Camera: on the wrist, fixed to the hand. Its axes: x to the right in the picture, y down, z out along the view.
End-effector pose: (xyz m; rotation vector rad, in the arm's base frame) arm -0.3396 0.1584 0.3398 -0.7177 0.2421 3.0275
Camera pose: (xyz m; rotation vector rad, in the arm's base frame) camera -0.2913 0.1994 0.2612 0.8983 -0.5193 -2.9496
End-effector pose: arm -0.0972 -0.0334 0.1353 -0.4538 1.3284 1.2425
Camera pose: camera -0.0881 -0.1272 0.0993 -0.3789 1.5536 1.1605
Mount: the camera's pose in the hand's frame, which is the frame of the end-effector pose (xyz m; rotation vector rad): -0.0086 -0.0546 -0.0844 0.1668 0.1284 0.0659
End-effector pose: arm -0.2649 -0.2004 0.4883 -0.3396 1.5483 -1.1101
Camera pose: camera -0.3557 -0.1834 0.5289 -0.1053 1.5549 -1.2194
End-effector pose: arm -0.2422 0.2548 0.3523 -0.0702 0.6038 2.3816
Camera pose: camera -0.2104 0.2489 0.2567 -0.1326 0.8758 2.3933
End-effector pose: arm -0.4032 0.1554 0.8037 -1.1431 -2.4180 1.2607
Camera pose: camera -0.3870 0.1830 0.8994 -1.2241 -2.1560 1.3360
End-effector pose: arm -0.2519 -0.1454 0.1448 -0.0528 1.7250 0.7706
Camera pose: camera -0.2981 -0.2346 0.1352 0.0703 1.9157 0.6809
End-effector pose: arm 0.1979 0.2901 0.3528 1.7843 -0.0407 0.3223
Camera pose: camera 0.1841 0.3830 0.3159 1.9261 0.0192 0.4994
